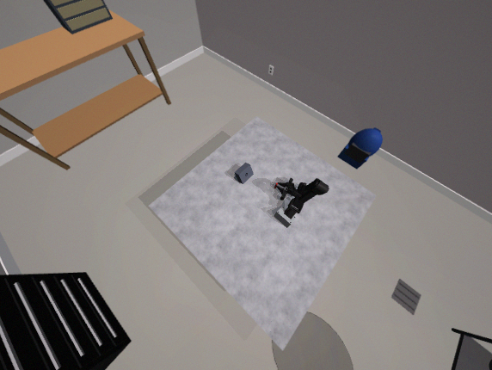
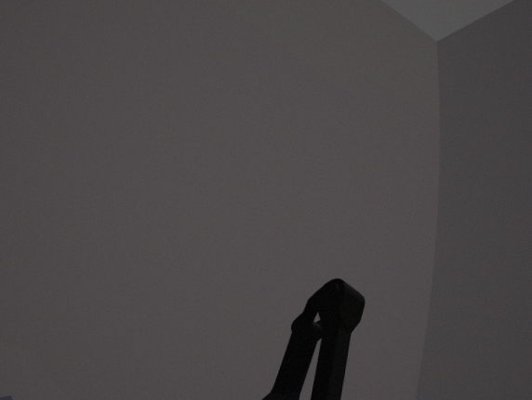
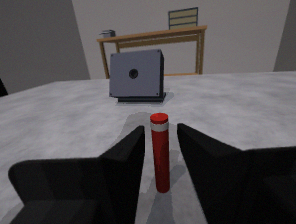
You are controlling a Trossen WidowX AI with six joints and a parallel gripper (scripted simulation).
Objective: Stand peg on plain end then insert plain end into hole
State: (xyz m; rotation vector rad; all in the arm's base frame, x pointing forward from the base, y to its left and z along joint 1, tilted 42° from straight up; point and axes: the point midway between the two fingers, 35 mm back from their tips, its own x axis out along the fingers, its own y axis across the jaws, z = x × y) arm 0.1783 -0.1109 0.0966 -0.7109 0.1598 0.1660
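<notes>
Right now the red peg is 1 cm below my gripper tip. Also, from my gripper tip: sloped panel (26 cm ahead, 9 cm to the left).
</notes>
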